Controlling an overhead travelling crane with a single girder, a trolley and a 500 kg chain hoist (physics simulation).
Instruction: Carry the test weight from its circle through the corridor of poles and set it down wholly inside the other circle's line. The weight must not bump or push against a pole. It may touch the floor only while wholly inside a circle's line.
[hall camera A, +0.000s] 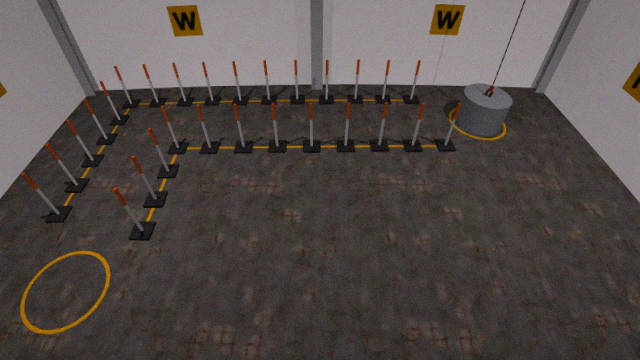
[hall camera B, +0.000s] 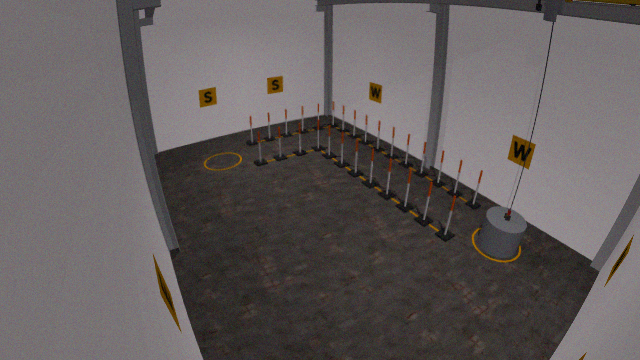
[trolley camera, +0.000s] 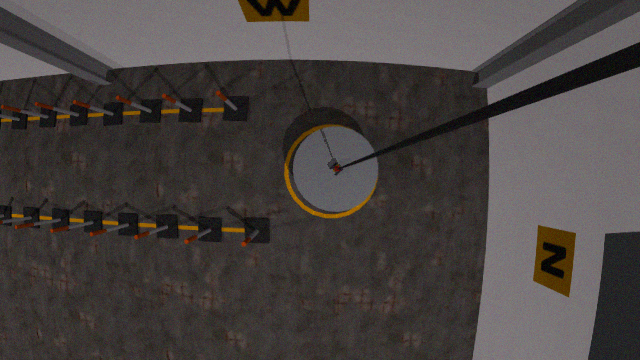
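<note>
The grey test weight (hall camera A: 482, 117) (hall camera B: 500, 240) (trolley camera: 335, 195) is upright over its yellow circle (hall camera A: 487, 138) (hall camera B: 500, 261) (trolley camera: 332, 216). Its underside is at or very near the floor; contact cannot be told. More of the line shows on the corridor side than on the far side. My hook (hall camera A: 489, 91) (hall camera B: 508, 214) (trolley camera: 336, 168) is shut on the weight's top fitting, under a straight slanting chain. The nearest poles are the inner row's end pole (hall camera A: 452, 127) (hall camera B: 449, 220) (trolley camera: 253, 236) and the outer row's end pole (hall camera A: 414, 85) (hall camera B: 477, 187) (trolley camera: 228, 102); both stand apart from the weight.
The corridor runs left in hall camera A, then bends towards the other circle (hall camera A: 109, 277) (hall camera B: 223, 169). Poles on black bases line both sides, including the inner corner pole (hall camera A: 171, 130) and the last inner pole (hall camera A: 131, 214). The W wall (hall camera A: 375, 50) lies behind the outer row.
</note>
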